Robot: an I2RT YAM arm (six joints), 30 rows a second.
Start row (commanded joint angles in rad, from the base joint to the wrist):
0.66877 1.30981 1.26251 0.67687 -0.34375 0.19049
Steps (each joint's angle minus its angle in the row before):
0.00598 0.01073 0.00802 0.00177 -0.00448 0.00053
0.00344 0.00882 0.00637 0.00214 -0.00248 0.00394
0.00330 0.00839 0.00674 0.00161 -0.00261 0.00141
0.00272 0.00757 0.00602 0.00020 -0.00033 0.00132
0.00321 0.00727 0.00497 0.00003 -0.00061 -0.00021
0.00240 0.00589 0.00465 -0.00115 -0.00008 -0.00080
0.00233 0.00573 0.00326 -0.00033 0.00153 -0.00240
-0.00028 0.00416 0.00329 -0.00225 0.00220 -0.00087
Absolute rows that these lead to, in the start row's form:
0.67475 1.32054 1.27053 0.67864 -0.34823 0.19102
0.67819 1.32936 1.27690 0.68078 -0.35071 0.19496
0.68149 1.33775 1.28364 0.68239 -0.35332 0.19637
0.68421 1.34532 1.28966 0.68259 -0.35365 0.19769
0.68742 1.35259 1.29463 0.68262 -0.35426 0.19748
0.68982 1.35848 1.29928 0.68147 -0.35434 0.19668
0.69215 1.36421 1.30254 0.68114 -0.35281 0.19428
0.69187 1.36837 1.30583 0.67889 -0.35061 0.19341

